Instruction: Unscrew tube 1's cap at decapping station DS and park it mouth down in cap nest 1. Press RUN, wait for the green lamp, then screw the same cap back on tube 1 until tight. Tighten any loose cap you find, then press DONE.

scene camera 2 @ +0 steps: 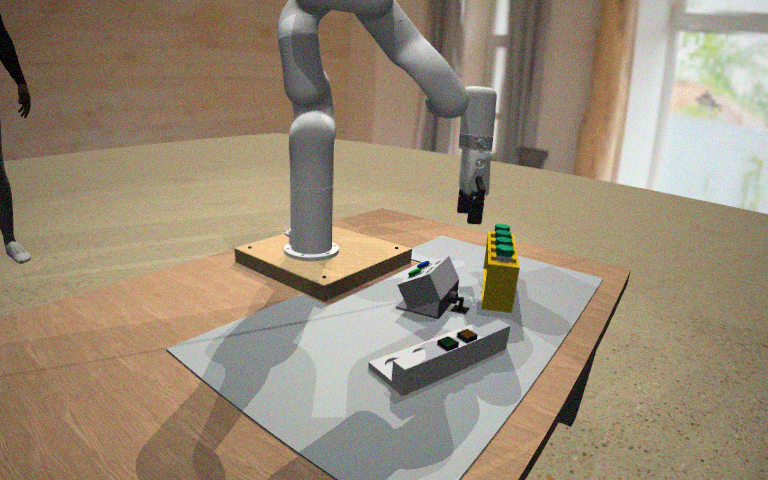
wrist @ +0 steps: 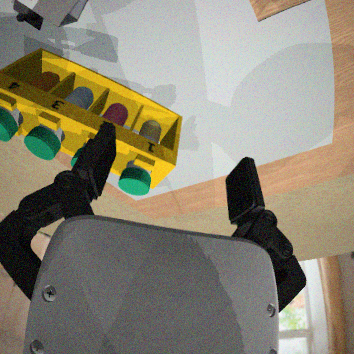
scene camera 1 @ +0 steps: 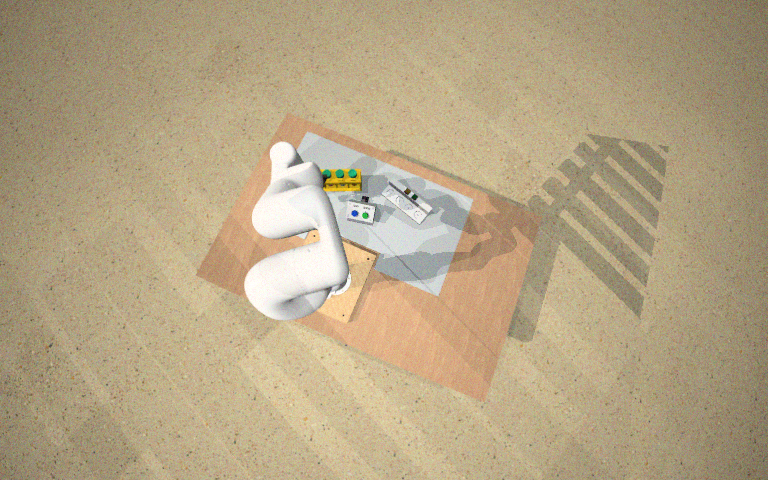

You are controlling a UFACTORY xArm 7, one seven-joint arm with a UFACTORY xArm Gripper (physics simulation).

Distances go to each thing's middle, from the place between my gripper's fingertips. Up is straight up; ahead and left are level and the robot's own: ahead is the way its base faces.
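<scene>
Grey control box (scene camera 2: 429, 293), from my hand: 200 mm to the right, 60 mm ahead, 90 mm below.
</scene>
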